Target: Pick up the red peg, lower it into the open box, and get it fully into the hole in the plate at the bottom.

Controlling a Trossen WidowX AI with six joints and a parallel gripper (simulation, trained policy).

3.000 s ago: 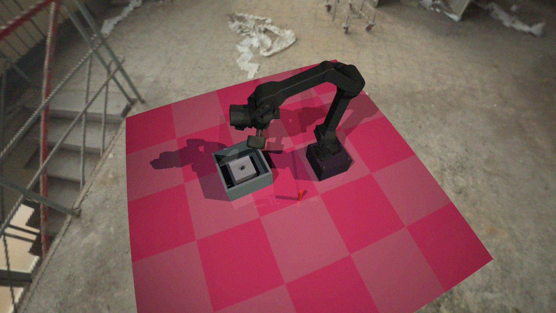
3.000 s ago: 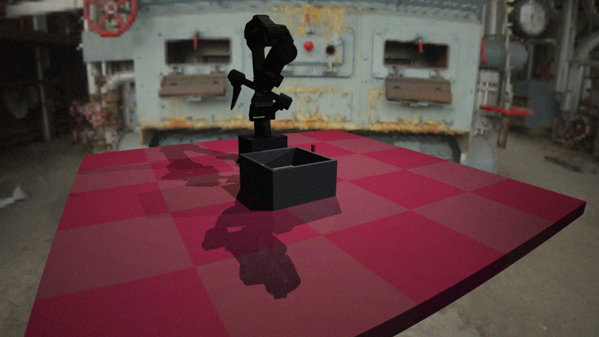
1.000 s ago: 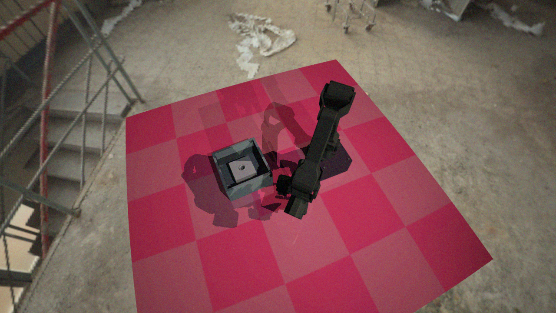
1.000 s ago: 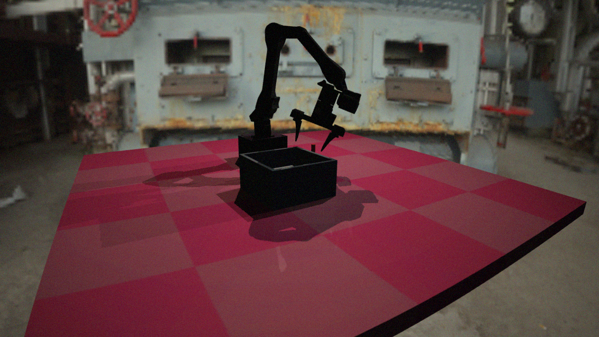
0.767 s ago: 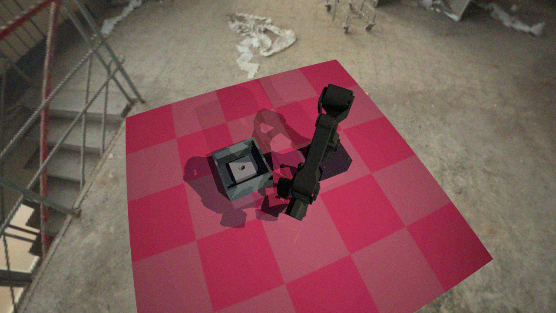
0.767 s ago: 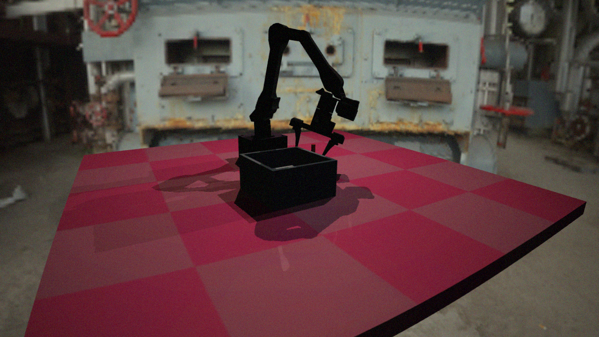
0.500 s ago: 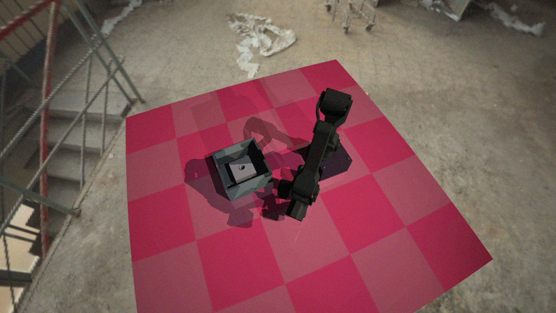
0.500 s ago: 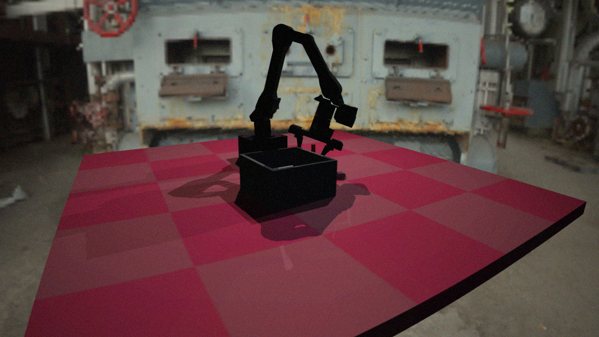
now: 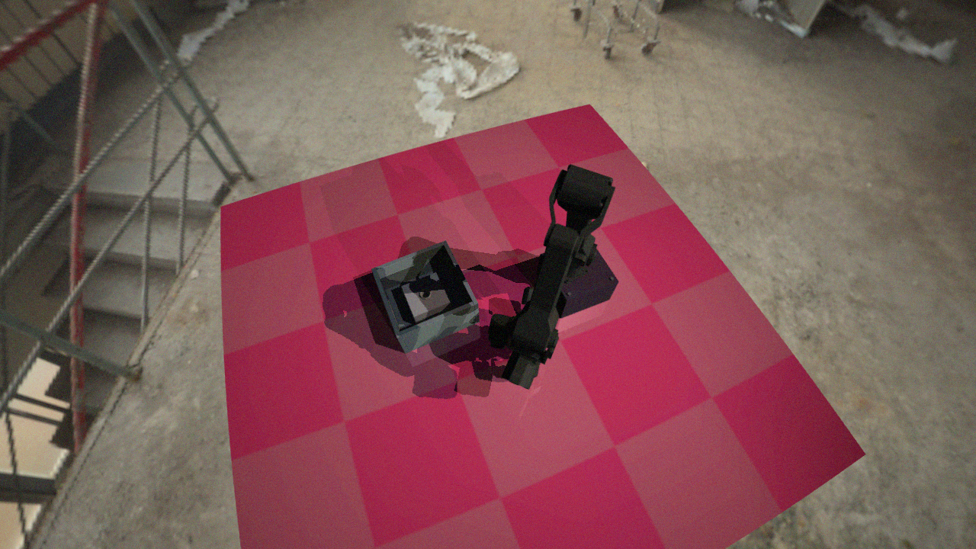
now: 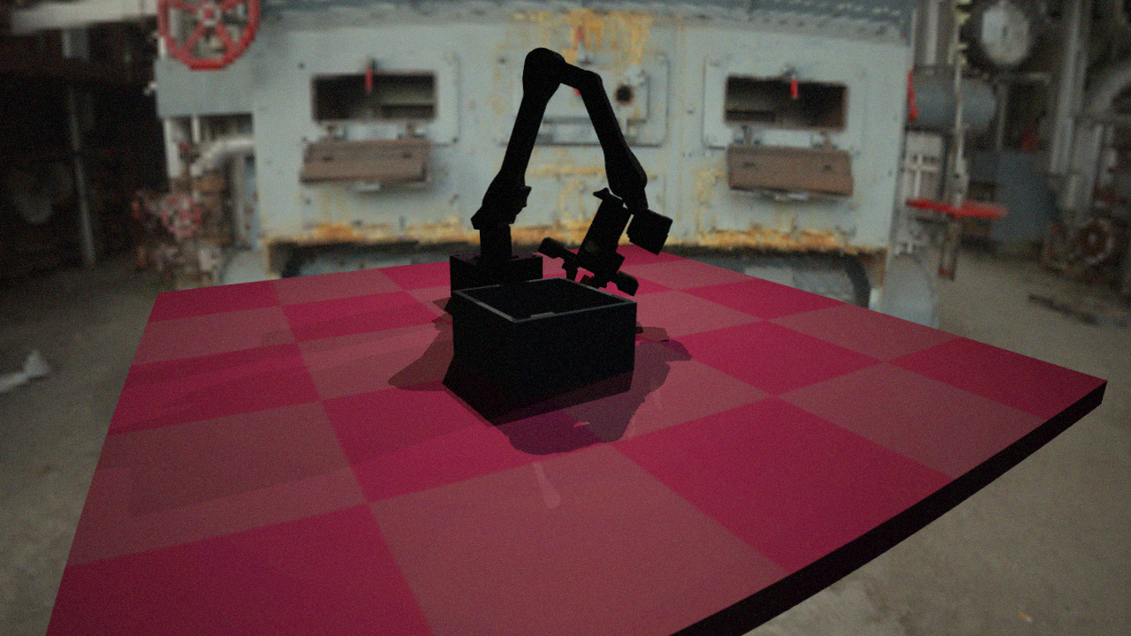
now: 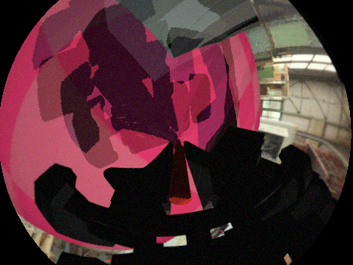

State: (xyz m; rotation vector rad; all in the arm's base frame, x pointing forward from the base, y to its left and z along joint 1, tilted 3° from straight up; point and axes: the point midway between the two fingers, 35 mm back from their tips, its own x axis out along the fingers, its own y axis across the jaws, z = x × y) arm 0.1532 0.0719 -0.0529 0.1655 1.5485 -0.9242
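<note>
The grey plate lies 17 cm ahead of my gripper tip, 18 cm to the right of it and 3 cm above it. The rest, counted from my gripper tip: box: 17 cm ahead, 18 cm to the right, 1 cm above; red peg: 2 cm to the left, 2 cm above.
</note>
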